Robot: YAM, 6 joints.
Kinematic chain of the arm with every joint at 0, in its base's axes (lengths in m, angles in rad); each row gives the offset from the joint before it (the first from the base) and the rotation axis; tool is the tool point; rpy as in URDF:
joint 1: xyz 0 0 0.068 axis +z
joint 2: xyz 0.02 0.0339 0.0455 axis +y
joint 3: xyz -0.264 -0.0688 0 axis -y
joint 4: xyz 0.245 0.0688 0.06 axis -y
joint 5: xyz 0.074 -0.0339 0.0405 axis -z
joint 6: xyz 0.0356 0 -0.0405 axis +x
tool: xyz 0 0 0 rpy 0 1.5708 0
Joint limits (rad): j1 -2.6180..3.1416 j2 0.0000..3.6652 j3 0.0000..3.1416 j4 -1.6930..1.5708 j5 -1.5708..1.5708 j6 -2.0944..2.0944
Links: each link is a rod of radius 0.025 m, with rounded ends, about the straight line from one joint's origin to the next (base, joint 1, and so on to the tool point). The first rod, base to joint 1, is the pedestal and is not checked.
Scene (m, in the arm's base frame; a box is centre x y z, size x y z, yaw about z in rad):
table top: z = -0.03
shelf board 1: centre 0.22 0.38 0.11 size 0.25 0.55 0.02 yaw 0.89
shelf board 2: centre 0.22 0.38 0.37 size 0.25 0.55 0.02 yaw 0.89
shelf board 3: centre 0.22 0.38 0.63 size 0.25 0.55 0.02 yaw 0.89
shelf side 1: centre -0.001 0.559 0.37 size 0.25 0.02 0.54 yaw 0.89
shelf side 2: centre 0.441 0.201 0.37 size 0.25 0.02 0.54 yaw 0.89
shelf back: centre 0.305 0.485 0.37 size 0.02 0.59 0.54 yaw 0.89
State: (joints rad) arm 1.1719 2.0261 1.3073 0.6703 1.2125 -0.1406
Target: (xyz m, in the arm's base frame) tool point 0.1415 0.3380 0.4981
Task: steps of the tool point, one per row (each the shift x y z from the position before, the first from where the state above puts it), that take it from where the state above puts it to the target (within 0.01 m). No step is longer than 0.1 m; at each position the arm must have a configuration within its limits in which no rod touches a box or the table.
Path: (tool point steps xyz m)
1: -0.0566 -0.0492 0.0175
2: -0.0470 -0.0591 0.0002
3: -0.0351 -0.0630 -0.0176
4: -0.0077 0.0212 0.0883
5: -0.0108 -0.0062 0.0919
6: -0.0105 -0.0339 0.0876
7: 0.0419 0.0685 0.0101
8: 0.0632 0.0613 -0.0101

